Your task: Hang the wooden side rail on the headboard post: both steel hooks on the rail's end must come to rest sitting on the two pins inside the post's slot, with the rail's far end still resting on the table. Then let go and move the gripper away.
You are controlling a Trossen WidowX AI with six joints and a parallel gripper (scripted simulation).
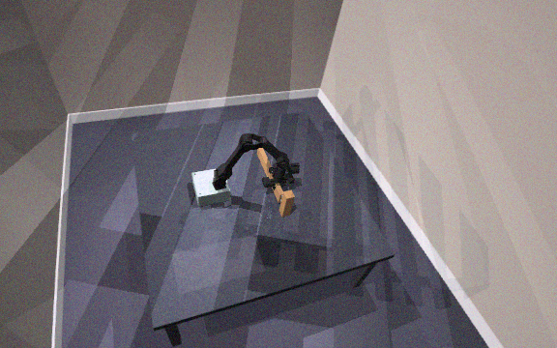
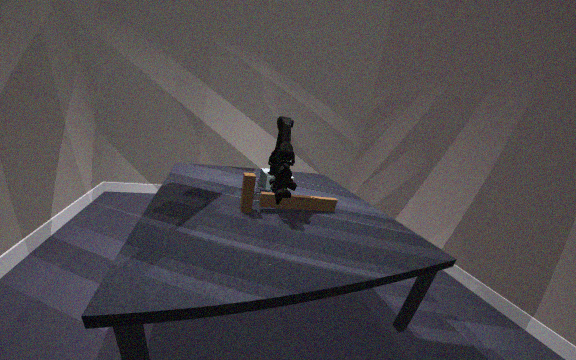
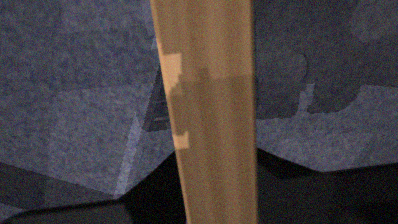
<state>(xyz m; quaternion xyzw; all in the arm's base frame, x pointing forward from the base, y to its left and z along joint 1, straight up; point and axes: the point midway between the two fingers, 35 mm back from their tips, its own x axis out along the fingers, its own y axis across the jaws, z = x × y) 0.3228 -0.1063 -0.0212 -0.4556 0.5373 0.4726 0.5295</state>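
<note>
Now: gripper tip 15 cm to the left of the headboard post, 4 cm below it and 2 cm past it.
</note>
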